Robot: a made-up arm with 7 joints. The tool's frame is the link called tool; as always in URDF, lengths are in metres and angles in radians. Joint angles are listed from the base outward.
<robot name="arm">
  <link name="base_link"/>
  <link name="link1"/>
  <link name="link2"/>
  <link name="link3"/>
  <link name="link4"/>
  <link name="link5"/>
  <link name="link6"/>
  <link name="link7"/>
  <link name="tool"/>
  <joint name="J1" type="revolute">
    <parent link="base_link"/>
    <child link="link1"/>
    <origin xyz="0 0.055 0" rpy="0 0 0"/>
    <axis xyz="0 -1 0"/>
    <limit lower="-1.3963" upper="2"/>
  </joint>
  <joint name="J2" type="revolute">
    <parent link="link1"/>
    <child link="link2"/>
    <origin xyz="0 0.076 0" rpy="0 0 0"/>
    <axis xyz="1 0 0"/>
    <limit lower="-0.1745" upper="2"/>
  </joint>
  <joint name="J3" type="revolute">
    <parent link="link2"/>
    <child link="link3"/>
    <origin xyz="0 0 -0.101" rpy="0 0 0"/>
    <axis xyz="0 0 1"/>
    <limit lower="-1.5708" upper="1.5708"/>
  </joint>
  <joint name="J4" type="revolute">
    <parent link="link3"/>
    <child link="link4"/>
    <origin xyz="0 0 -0.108" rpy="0 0 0"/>
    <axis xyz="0 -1 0"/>
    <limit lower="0" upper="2.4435"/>
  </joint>
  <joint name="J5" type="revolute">
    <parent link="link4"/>
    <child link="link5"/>
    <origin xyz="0 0 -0.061" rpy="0 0 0"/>
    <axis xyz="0 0 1"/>
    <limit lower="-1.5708" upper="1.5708"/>
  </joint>
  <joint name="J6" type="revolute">
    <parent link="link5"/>
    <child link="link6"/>
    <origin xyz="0 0 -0.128" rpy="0 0 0"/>
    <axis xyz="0 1 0"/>
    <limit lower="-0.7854" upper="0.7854"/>
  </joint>
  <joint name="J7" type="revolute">
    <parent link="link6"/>
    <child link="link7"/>
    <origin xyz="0 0 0" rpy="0 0 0"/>
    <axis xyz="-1 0 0"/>
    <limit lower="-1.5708" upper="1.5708"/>
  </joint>
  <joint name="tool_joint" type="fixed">
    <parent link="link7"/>
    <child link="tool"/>
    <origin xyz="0 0 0" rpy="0 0 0"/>
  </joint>
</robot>
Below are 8 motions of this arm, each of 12 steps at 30 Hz.
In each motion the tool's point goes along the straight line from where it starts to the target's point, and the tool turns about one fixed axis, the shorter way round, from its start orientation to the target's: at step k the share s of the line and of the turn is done. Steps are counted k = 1, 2, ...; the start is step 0. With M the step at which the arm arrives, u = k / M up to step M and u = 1 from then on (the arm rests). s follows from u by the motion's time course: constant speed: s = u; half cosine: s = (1 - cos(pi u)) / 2; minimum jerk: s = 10 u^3 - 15 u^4 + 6 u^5.
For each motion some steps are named. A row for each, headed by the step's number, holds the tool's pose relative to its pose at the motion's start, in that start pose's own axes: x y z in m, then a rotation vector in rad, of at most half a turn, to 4 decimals.
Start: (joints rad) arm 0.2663 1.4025 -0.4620 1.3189 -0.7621 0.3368 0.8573
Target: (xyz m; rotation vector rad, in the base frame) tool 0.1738 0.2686 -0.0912 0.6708 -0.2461 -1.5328
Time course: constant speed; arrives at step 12
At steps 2, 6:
2: 0.0126 -0.0030 0.0115 0.0125 -0.0889 -0.0032
6: 0.0378 -0.0089 0.0344 0.0375 -0.2668 -0.0096

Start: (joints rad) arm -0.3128 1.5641 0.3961 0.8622 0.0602 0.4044 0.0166
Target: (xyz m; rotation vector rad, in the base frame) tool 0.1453 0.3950 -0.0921 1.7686 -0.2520 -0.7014
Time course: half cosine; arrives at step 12
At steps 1, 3, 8, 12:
1: 0.0003 -0.0018 0.0010 0.0032 -0.0025 -0.0078
3: 0.0028 -0.0155 0.0086 0.0277 -0.0214 -0.0670
8: 0.0143 -0.0794 0.0443 0.1418 -0.1093 -0.3430
12: 0.0191 -0.1059 0.0591 0.1891 -0.1458 -0.4573

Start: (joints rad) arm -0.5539 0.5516 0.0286 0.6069 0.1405 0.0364 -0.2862
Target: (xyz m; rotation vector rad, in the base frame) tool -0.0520 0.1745 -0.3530 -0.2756 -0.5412 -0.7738
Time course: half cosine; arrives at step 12
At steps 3, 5, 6, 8, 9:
3: 0.0057 -0.0190 0.0110 -0.1402 -0.1110 -0.0595
5: 0.0144 -0.0480 0.0280 -0.3549 -0.2808 -0.1505
6: 0.0194 -0.0648 0.0377 -0.4788 -0.3789 -0.2031
8: 0.0291 -0.0972 0.0566 -0.7182 -0.5683 -0.3046
9: 0.0331 -0.1106 0.0644 -0.8174 -0.6468 -0.3467

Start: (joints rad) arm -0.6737 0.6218 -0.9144 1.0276 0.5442 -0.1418 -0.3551
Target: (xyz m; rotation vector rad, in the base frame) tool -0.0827 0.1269 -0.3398 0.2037 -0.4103 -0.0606
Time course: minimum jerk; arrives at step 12
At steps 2, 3, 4, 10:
2: 0.0024 -0.0020 -0.0011 0.0084 -0.0066 0.0123
3: 0.0069 -0.0058 -0.0033 0.0246 -0.0192 0.0359
4: 0.0139 -0.0118 -0.0067 0.0498 -0.0390 0.0727
10: 0.0640 -0.0543 -0.0307 0.2290 -0.1792 0.3343

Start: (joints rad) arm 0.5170 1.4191 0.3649 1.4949 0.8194 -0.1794 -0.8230
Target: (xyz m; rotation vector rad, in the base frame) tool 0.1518 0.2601 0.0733 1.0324 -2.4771 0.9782
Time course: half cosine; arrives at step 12
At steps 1, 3, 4, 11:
1: 0.0005 -0.0008 0.0016 0.0009 0.0013 0.0005
3: 0.0044 -0.0069 0.0141 0.0080 0.0109 0.0041
4: 0.0076 -0.0118 0.0240 0.0137 0.0186 0.0069
11: 0.0298 -0.0466 0.0943 0.0540 0.0732 0.0273

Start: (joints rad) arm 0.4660 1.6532 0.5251 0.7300 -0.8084 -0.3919 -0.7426
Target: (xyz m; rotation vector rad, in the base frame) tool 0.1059 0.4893 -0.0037 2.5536 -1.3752 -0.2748
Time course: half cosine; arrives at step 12
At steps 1, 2, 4, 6, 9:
1: 0.0010 -0.0012 0.0019 -0.0008 0.0019 0.0046
2: 0.0038 -0.0047 0.0076 -0.0033 0.0076 0.0182
4: 0.0141 -0.0174 0.0283 -0.0121 0.0284 0.0679
6: 0.0282 -0.0349 0.0565 -0.0243 0.0568 0.1357
9: 0.0481 -0.0595 0.0965 -0.0415 0.0969 0.2317

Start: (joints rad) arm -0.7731 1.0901 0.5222 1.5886 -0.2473 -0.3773 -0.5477
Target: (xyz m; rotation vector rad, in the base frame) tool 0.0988 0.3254 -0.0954 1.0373 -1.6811 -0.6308
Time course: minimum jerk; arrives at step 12
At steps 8, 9, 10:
8: 0.0295 0.0167 0.0002 0.0648 0.0735 0.2275
9: 0.0335 0.0190 0.0002 0.0736 0.0834 0.2581
10: 0.0360 0.0204 0.0002 0.0791 0.0897 0.2777

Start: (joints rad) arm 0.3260 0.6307 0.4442 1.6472 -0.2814 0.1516 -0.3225
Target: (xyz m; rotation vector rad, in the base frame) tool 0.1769 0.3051 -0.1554 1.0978 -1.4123 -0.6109
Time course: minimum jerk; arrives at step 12
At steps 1, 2, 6, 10, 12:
1: -0.0003 -0.0001 0.0004 -0.0037 -0.0001 -0.0016
2: -0.0024 -0.0009 0.0029 -0.0260 -0.0010 -0.0108
6: -0.0333 -0.0125 0.0408 -0.3669 -0.0138 -0.1524
10: -0.0642 -0.0241 0.0786 -0.7078 -0.0266 -0.2940
12: -0.0666 -0.0250 0.0815 -0.7338 -0.0276 -0.3048

